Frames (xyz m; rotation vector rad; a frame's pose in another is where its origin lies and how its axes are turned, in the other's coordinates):
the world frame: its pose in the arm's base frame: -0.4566 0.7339 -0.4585 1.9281 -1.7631 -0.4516
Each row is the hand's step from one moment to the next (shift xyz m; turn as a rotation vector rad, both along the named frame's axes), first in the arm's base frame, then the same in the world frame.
Working: the arm's base frame: its pose in the world frame: 0.8151 -0.0876 -0.5341 -1.9281 1.7631 0.4516

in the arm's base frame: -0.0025 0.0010 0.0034 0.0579 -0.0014 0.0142
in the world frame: -0.0010 0.0039 -0.0016 0.0091 -0.0401 -0.0432
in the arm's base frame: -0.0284 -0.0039 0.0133 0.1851 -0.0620 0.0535
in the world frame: 0.0017 0.0312 0.0050 0.0866 -0.1208 -0.1374
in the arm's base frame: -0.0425 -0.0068 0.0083 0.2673 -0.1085 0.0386
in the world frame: 0.0026 0.0402 0.0172 0.1408 -0.1950 -0.1639
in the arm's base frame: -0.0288 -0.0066 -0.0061 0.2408 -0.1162 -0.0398
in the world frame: 0.0028 0.0208 0.0216 0.1391 -0.2162 -0.0836
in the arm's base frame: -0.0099 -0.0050 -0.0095 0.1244 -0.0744 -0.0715
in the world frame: 0.0031 0.0032 0.0139 0.0820 -0.1393 0.0008
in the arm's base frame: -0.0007 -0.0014 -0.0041 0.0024 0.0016 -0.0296
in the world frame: 0.0010 -0.0016 0.0040 -0.0037 -0.0185 0.0230
